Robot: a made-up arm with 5 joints.
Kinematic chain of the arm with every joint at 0, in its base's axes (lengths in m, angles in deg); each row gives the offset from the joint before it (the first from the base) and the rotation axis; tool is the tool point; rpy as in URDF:
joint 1: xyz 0 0 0.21 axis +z
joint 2: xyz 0 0 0 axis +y
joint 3: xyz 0.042 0 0.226 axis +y
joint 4: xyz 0.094 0 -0.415 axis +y
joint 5: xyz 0.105 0 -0.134 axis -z
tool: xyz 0 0 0 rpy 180 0 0
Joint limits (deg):
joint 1: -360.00..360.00
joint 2: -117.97..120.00
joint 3: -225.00..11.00
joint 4: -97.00..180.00
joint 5: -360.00..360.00
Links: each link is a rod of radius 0.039 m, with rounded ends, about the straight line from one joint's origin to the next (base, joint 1, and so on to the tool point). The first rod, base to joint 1, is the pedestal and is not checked.
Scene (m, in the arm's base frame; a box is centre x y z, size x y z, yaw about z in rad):
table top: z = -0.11
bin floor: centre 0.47 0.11 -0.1 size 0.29 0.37 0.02 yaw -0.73
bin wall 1: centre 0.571 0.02 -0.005 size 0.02 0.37 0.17 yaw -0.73
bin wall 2: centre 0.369 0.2 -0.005 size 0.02 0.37 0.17 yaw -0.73
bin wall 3: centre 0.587 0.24 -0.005 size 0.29 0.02 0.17 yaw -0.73
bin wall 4: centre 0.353 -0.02 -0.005 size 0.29 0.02 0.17 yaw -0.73
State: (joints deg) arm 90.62 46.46 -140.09 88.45 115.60
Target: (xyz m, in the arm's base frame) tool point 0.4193 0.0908 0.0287
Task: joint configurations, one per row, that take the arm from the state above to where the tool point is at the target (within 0.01 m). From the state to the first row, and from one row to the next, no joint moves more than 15 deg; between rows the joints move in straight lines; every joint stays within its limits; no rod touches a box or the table.
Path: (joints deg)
1: 77.55 42.45 -131.50 98.05 115.60
2: 64.49 38.44 -122.90 107.64 115.60
3: 51.42 34.44 -114.31 117.24 115.60
4: 38.35 30.43 -105.72 126.83 115.60
5: 25.29 26.42 -97.13 136.43 115.60
6: 12.22 22.41 -88.53 146.02 115.60
7: 12.22 31.60 -88.75 139.12 115.60
8: 12.22 40.79 -88.97 132.23 115.60

